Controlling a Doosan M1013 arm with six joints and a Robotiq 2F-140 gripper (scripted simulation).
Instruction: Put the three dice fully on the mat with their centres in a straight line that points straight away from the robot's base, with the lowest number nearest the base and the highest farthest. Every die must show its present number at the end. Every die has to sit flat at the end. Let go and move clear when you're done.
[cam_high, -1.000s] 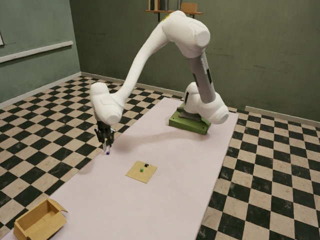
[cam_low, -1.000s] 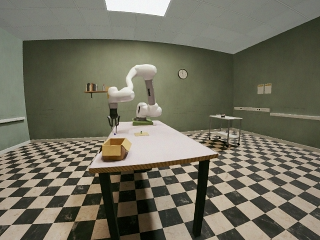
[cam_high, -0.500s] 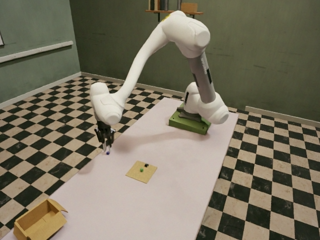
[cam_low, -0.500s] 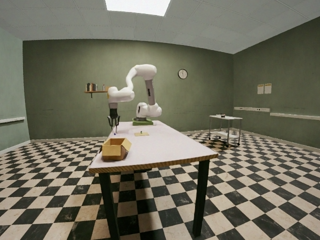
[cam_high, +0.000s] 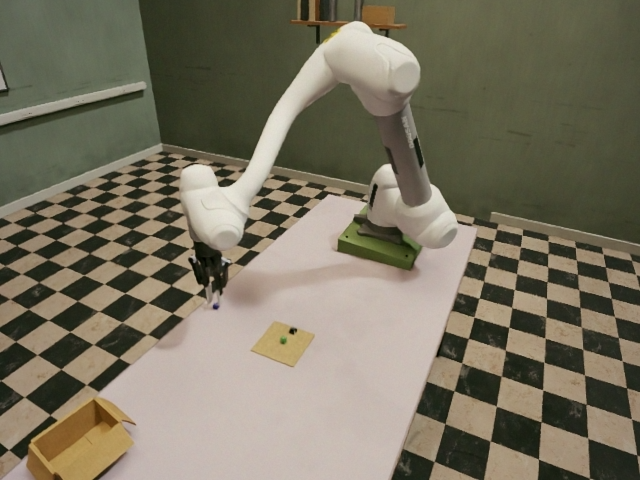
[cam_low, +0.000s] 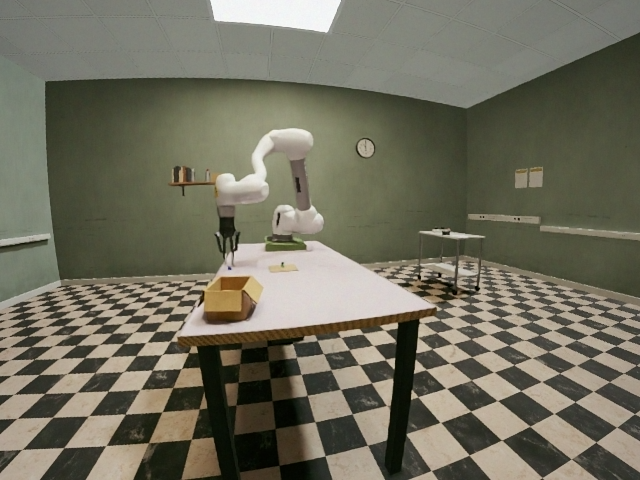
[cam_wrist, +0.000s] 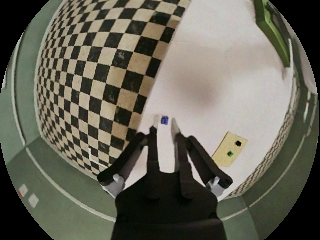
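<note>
My hand is 50 mm above the blue die. Also, from my hand: green die (60 mm ahead, 270 mm to the left, 40 mm below); black die (10 mm ahead, 280 mm to the left, 40 mm below); yellow mat (60 mm ahead, 270 mm to the left, 50 mm below).
</note>
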